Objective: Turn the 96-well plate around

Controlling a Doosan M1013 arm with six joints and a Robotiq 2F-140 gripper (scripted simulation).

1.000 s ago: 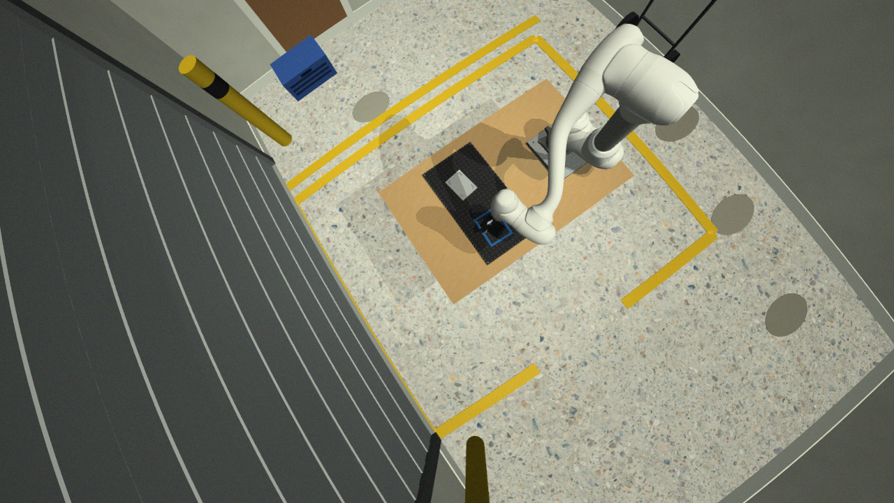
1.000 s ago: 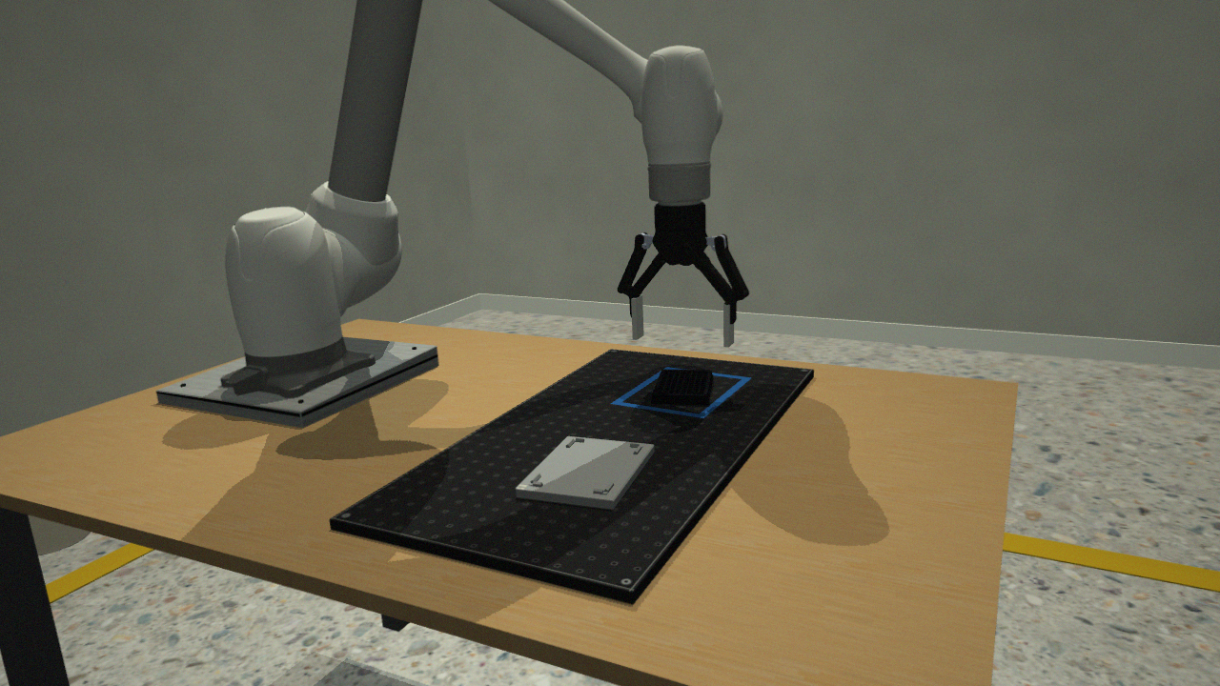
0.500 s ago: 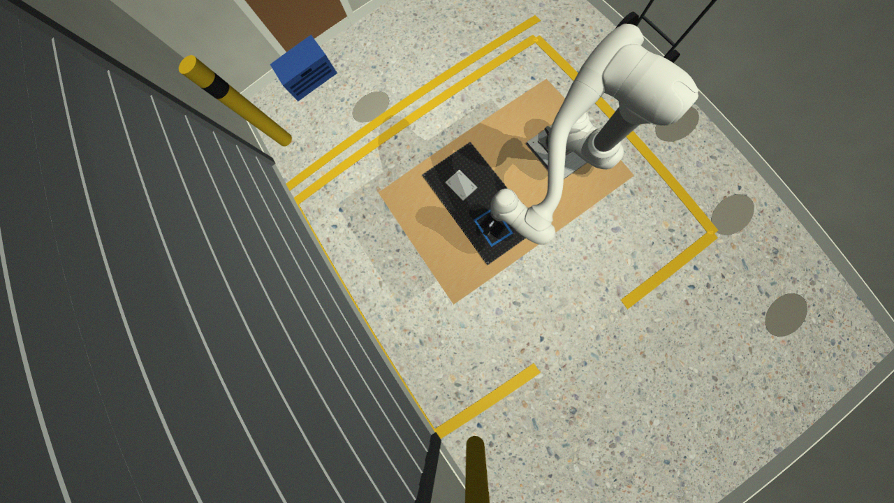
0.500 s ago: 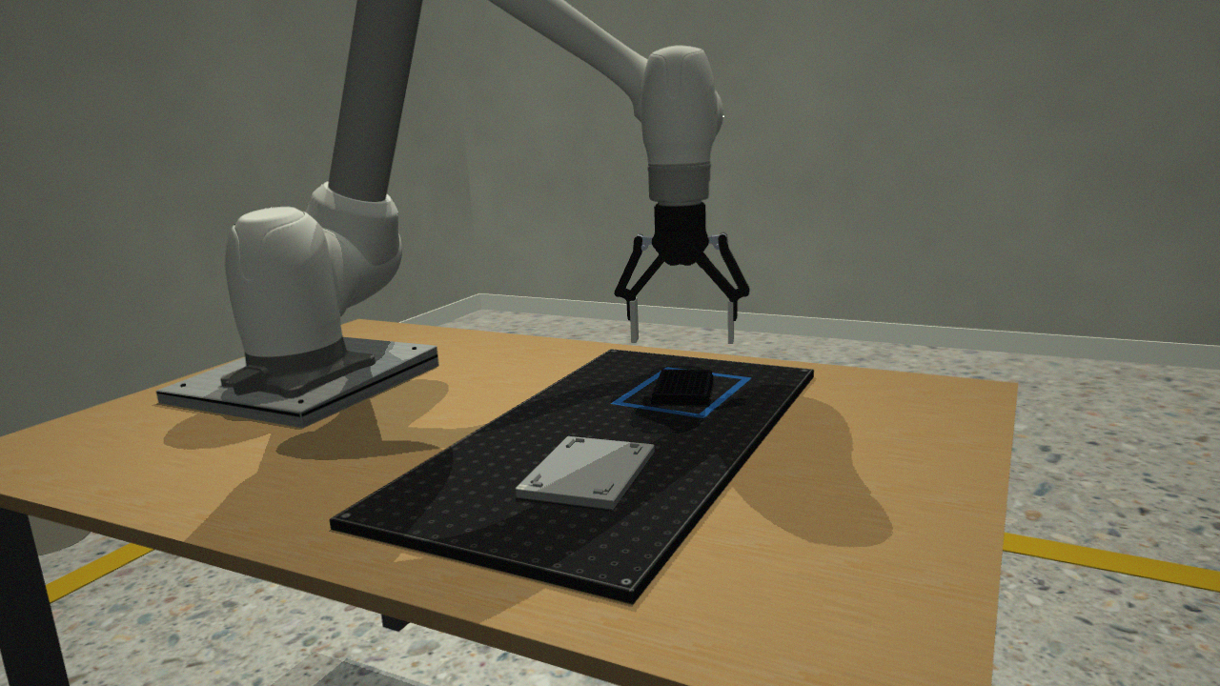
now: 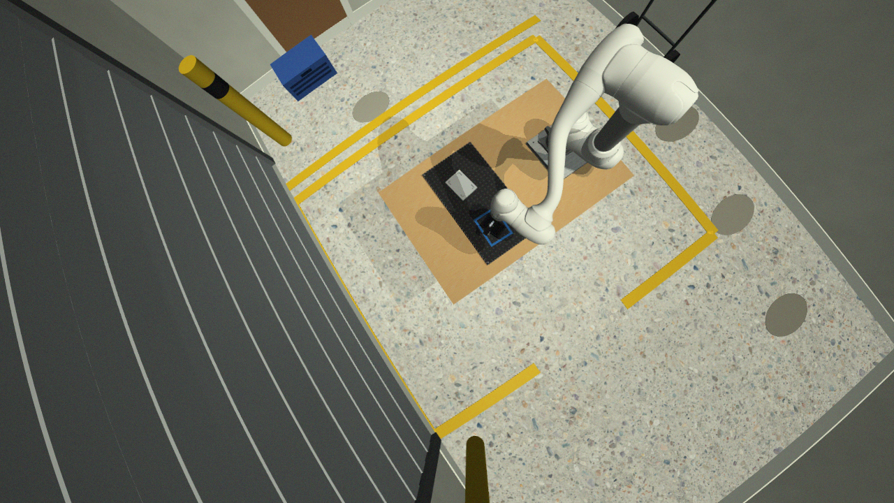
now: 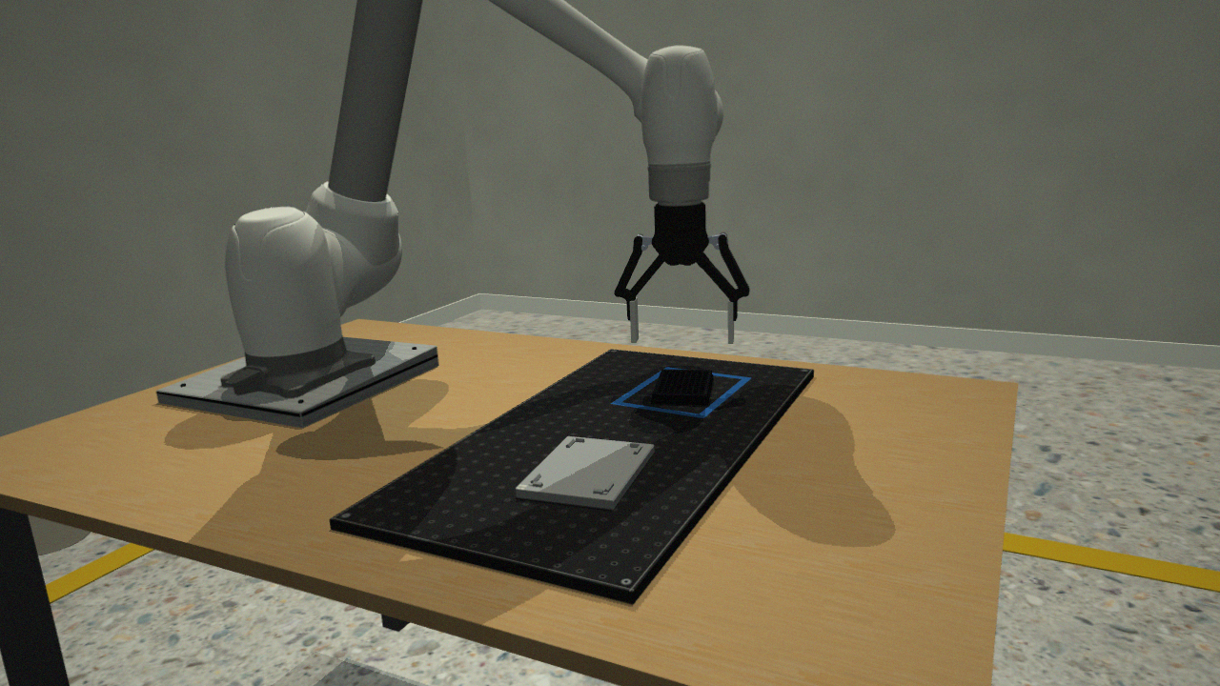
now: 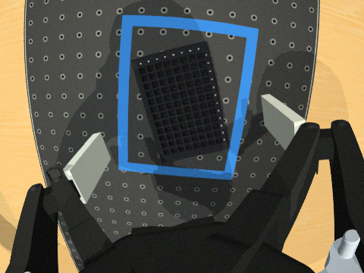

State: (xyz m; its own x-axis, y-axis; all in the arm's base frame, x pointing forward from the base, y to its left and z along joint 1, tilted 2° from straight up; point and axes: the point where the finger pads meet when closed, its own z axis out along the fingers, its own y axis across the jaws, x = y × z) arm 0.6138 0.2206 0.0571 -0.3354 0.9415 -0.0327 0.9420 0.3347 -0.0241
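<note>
My hand is 80 mm above the black 96-well plate. From my hand the other things lie so: A1 mark: 410 mm to the right, 80 mm below, 10 mm behind; grey plate nest N1: 320 mm to the right, 80 mm below, 20 mm ahead.
</note>
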